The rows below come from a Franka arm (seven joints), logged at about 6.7 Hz.
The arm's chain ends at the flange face. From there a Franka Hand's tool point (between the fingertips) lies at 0.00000 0.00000 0.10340 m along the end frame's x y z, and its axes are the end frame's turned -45 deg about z.
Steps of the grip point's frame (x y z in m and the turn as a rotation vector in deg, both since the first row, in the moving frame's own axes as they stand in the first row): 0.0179, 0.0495, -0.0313, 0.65, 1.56, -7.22; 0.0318, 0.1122, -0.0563, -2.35, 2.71, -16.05; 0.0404, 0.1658, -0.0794, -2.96, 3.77, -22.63; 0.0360, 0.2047, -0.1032, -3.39, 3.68, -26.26; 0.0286, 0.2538, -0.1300, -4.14, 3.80, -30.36; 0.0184, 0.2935, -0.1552, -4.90, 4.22, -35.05; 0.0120, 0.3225, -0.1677, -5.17, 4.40, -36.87; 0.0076, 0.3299, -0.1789, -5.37, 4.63, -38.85
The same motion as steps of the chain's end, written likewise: 0.0467, 0.0252, -0.0313, 1.56, 0.64, -7.22; 0.0955, 0.0582, -0.0561, 0.25, 3.58, -16.05; 0.1377, 0.0914, -0.0790, 0.57, 4.76, -22.63; 0.1616, 0.1217, -0.1028, 0.21, 5.00, -26.26; 0.1899, 0.1614, -0.1295, -0.24, 5.61, -30.36; 0.2094, 0.1972, -0.1546, -0.48, 6.45, -35.05; 0.2249, 0.2224, -0.1670, -0.54, 6.77, -36.87; 0.2266, 0.2312, -0.1781, -0.52, 7.07, -38.85
